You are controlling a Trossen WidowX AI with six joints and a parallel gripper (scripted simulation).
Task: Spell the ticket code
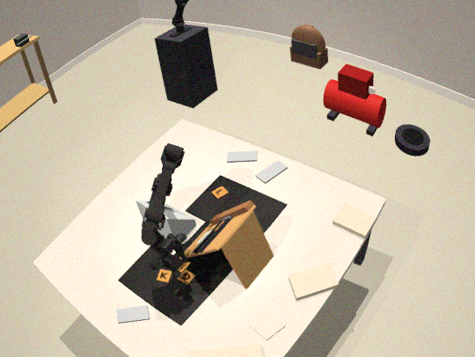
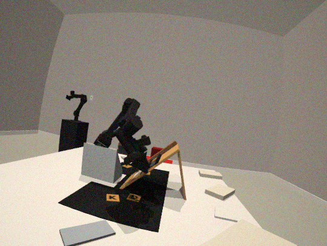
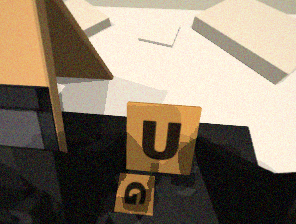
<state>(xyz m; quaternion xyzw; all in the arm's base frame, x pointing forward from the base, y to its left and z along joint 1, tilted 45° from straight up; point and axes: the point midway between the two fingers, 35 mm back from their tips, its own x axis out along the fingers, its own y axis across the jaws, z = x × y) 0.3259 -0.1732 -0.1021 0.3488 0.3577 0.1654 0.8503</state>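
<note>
My gripper tip is now right at the u tile. The rest, counted from my gripper tip: k tile: 150 mm below, 130 mm behind, 30 mm to the right; then white ticket: 210 mm to the left, 80 mm below, 80 mm behind; then g tile: 150 mm below, 50 mm behind, 30 mm to the left.
</note>
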